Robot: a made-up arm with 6 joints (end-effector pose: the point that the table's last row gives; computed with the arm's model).
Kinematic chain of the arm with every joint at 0, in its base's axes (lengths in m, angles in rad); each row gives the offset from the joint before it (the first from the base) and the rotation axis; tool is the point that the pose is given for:
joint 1: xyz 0 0 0.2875 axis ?
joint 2: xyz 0 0 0 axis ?
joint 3: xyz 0 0 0.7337 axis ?
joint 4: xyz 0 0 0 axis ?
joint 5: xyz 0.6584 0 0 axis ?
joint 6: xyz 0 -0.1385 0 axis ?
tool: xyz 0 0 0
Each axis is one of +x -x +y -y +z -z.
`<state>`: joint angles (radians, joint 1 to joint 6).
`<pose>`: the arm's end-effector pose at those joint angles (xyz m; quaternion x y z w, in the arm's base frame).
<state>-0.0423 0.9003 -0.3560 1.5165 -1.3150 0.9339</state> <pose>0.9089 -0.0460 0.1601 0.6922 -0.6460 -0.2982 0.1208</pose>
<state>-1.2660 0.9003 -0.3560 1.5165 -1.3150 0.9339</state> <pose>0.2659 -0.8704 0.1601 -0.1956 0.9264 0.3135 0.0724</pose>
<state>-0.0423 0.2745 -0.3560 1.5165 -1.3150 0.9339</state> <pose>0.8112 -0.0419 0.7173 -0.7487 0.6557 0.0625 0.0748</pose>
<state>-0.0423 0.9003 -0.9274 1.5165 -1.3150 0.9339</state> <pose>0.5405 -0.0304 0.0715 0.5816 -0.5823 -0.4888 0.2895</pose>
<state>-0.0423 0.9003 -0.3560 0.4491 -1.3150 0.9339</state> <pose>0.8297 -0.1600 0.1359 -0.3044 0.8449 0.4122 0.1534</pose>
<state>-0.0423 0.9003 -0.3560 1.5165 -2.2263 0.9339</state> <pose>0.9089 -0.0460 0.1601 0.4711 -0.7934 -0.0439 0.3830</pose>
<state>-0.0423 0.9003 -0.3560 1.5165 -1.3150 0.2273</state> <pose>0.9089 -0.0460 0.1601 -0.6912 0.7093 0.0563 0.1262</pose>
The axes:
joint 1: +z
joint 2: +y
joint 3: -y
joint 4: -x
joint 5: -y
joint 6: -x

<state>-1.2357 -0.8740 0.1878 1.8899 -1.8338 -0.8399</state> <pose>-0.0763 0.3511 1.3974 -0.0330 0.1787 0.9825 0.0406</pose>
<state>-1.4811 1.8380 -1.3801 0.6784 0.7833 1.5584</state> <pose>-0.1034 -0.0540 0.0574 0.1849 0.3959 0.3953 0.8080</pose>
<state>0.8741 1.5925 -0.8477 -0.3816 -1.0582 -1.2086</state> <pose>0.2252 0.0688 -0.1139 -0.2882 0.6672 -0.6834 0.0693</pose>
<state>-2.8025 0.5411 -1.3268 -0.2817 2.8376 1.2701</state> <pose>-0.1842 0.0761 0.2981 0.4090 -0.5380 0.6970 0.2398</pose>
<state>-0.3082 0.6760 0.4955 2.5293 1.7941 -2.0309</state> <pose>1.1026 -0.2321 0.8200 -0.0124 0.5701 0.5119 0.6425</pose>
